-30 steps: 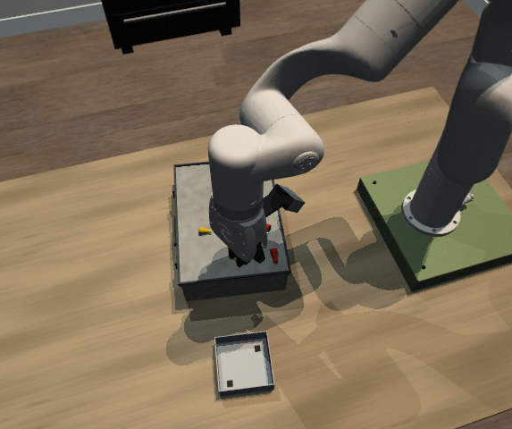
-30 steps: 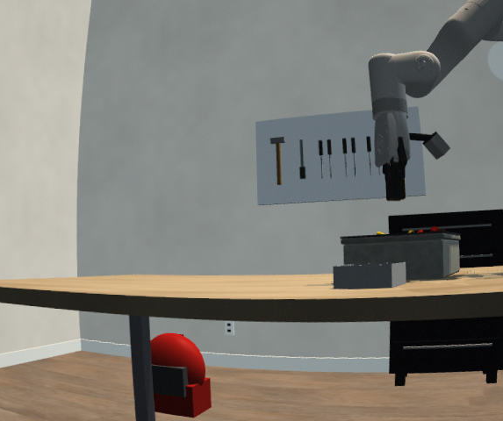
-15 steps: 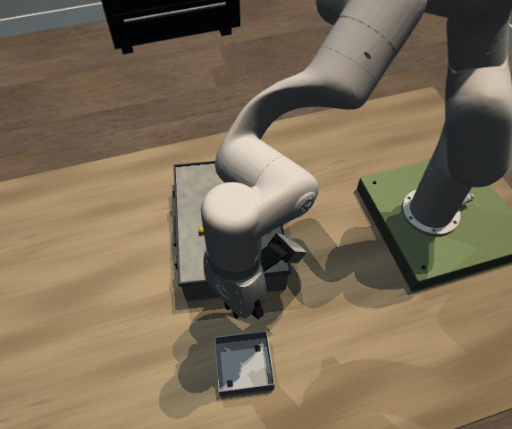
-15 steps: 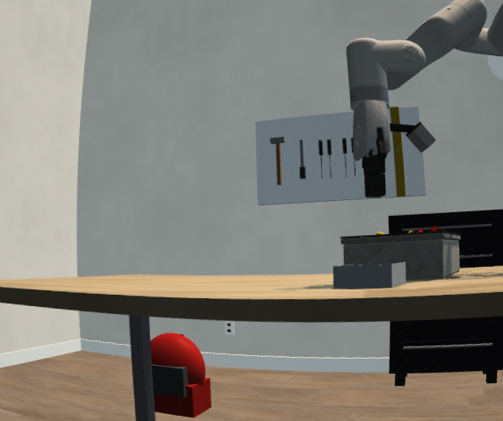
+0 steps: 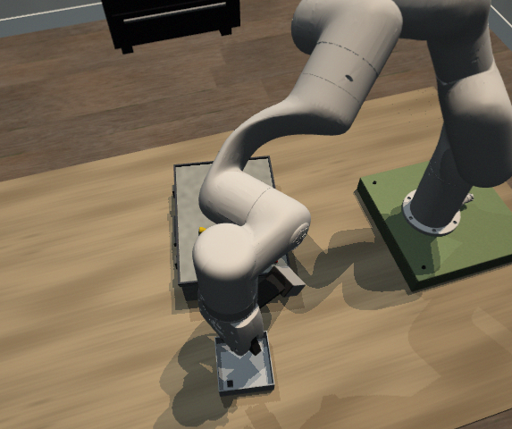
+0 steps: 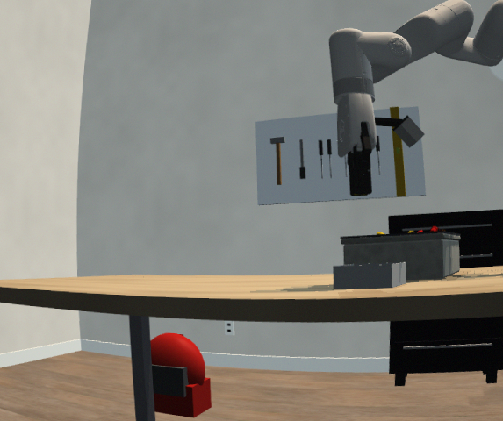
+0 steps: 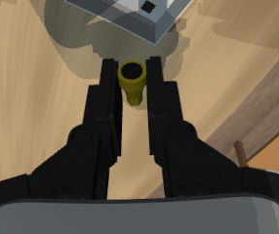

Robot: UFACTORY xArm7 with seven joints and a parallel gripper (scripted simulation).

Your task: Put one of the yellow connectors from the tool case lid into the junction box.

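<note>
Right now the steel junction box is 10 mm behind my hand and 180 mm below it. Also, from my hand: tool case: 90 mm behind, 280 mm to the right, 110 mm below; orange connector: 180 mm behind, 260 mm to the right, 80 mm below.
</note>
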